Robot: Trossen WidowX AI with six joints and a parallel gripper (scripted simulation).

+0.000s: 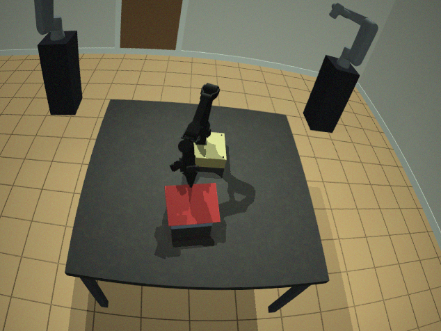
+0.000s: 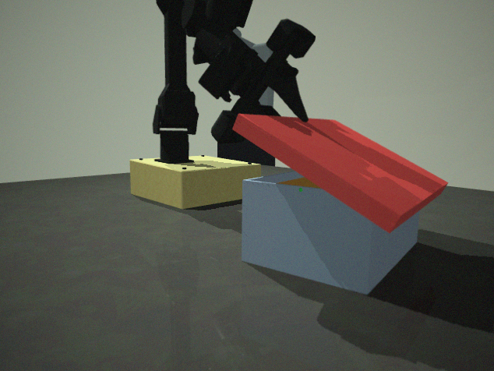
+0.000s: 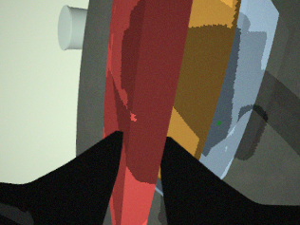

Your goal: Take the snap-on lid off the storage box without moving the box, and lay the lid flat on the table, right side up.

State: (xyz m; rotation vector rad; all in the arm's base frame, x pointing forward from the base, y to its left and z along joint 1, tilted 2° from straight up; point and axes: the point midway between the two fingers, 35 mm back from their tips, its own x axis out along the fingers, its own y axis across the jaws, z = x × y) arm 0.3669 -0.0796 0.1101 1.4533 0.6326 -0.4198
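The lid is 7 cm ahead of my gripper tip, 1 cm to the left of it and 3 cm below it. From my gripper tip the other things lie so: storage box: 6 cm ahead, 1 cm to the left, 10 cm below.
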